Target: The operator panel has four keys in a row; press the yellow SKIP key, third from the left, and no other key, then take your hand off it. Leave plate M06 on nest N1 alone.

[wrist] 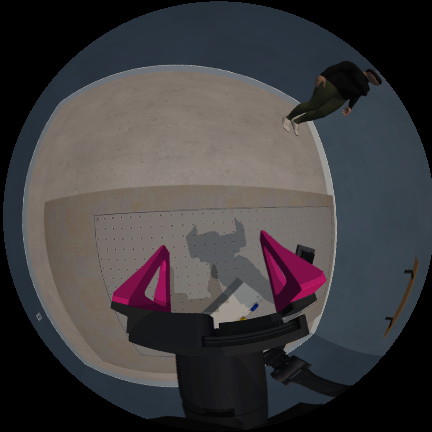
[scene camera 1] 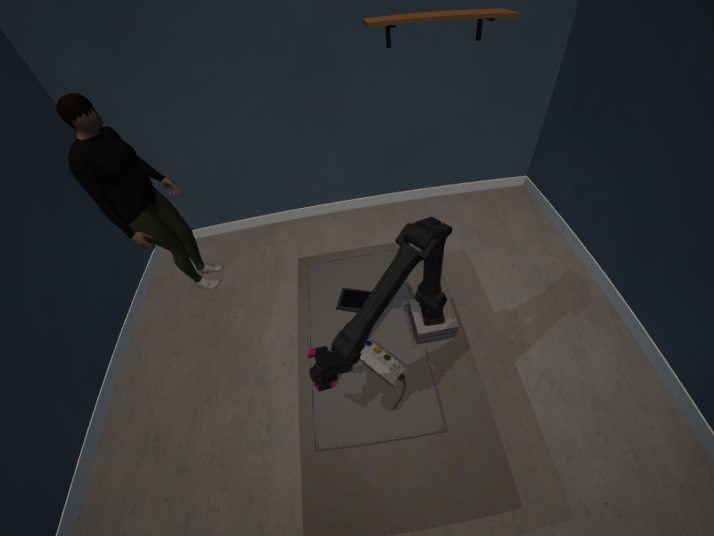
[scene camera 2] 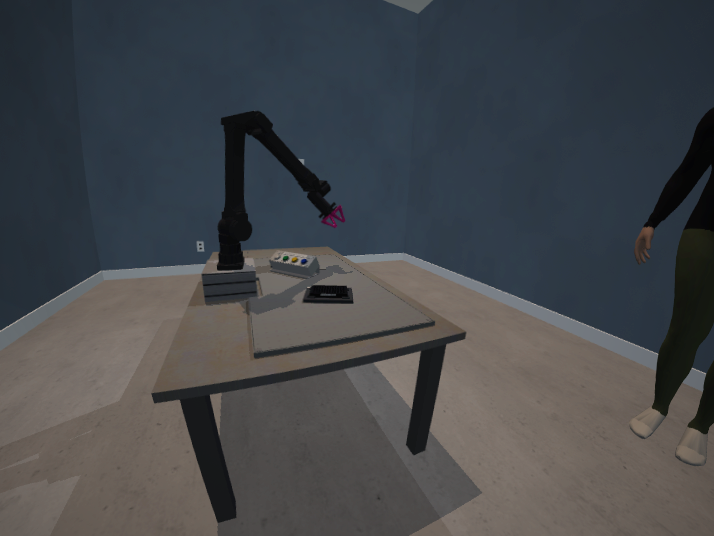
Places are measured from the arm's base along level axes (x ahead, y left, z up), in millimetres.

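Where they show: gripper, fingertip midpoint: (wrist: 211,242) (scene camera 2: 340,224); arm's base, link origin: (wrist: 269,353) (scene camera 1: 431,312) (scene camera 2: 231,265).
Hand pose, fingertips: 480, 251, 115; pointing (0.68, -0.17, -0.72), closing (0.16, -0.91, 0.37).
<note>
Each offset is from my fingertips to the top centre of the thing, as dx, dy, dz. "spot": to the spot under its first point. Level surfaces: height alone.
The white operator panel @[-236, -83, -119] (scene camera 1: 378,365) (scene camera 2: 286,266) (wrist: 239,299) lies angled on the board. Its keys are white, green, yellow and blue in scene camera 2. The yellow SKIP key @[-234, -116, -129] (scene camera 1: 377,350) (scene camera 2: 294,260) (wrist: 243,318) sits between green and blue; the hand's body hides most of it in the wrist view. My gripper (scene camera 1: 318,369) (scene camera 2: 339,223) (wrist: 211,242) is wide open, empty, high above the board and beyond the panel's blue-key end, touching nothing. A dark plate on its nest @[spot: -141, -396, -180] (scene camera 1: 353,300) (scene camera 2: 328,294) (wrist: 305,252) stands apart from the panel; its label is unreadable.
The perforated board @[dz -203] (scene camera 1: 374,426) (scene camera 2: 346,325) (wrist: 130,240) lies on the table @[dz -216] (scene camera 1: 403,490) (scene camera 2: 201,363) (wrist: 70,250). A cable @[spot: -311, +62, -198] (scene camera 1: 401,395) leaves the panel's end. The arm stands on a layered base block (scene camera 1: 435,333) (scene camera 2: 229,286). A person (scene camera 1: 115,173) (scene camera 2: 686,276) (wrist: 332,92) stands beyond the table.
</note>
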